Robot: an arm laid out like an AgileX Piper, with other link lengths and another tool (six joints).
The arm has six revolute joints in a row. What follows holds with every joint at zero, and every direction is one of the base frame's. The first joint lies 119.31 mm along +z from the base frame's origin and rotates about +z. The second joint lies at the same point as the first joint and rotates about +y. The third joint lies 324.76 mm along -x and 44.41 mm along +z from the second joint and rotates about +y. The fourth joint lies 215.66 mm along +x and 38.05 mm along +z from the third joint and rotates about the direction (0.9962, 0, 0.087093). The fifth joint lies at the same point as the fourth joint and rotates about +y. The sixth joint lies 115.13 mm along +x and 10.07 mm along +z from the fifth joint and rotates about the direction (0.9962, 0, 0.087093). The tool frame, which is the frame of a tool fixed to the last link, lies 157.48 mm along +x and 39 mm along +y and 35.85 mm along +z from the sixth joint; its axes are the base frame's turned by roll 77.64, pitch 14.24 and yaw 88.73 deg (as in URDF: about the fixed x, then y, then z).
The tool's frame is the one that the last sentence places.
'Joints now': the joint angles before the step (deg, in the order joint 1, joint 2, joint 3, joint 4, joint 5, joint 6). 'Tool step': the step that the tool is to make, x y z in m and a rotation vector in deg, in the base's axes. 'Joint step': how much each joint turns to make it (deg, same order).
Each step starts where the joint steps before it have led.
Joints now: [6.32, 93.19, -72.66, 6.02, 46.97, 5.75]
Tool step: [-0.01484, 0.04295, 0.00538, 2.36, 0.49, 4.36]
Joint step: [4.91, -0.63, -0.04, 2.46, 0.80, 0.00]
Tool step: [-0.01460, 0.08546, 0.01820, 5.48, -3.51, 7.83]
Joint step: [9.99, 0.17, 0.00, 4.69, -5.16, 0.00]
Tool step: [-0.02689, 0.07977, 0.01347, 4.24, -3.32, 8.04]
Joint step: [10.28, 1.04, -0.01, 2.84, -6.08, 0.00]
